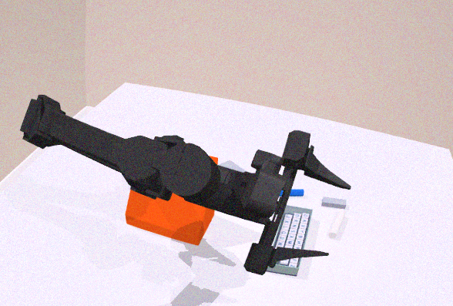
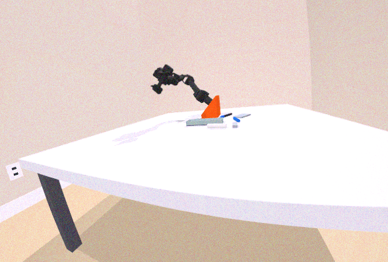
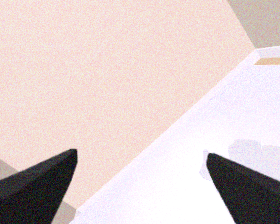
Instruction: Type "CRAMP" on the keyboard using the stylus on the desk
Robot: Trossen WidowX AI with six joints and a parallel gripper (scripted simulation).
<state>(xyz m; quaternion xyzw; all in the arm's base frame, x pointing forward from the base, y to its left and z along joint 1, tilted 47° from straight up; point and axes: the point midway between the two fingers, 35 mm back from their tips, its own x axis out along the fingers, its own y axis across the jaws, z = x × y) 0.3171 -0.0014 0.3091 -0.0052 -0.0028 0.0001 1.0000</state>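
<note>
Now: gripper tip 16 cm past the blue stylus, 41 cm to the right of it and 28 cm above it. Round my gripper tip: grey block: 42 cm to the left, 28 cm below; blue pen: 27 cm behind, 33 cm to the left, 28 cm below; white stick: 2 cm ahead, 34 cm to the left, 28 cm below.
</note>
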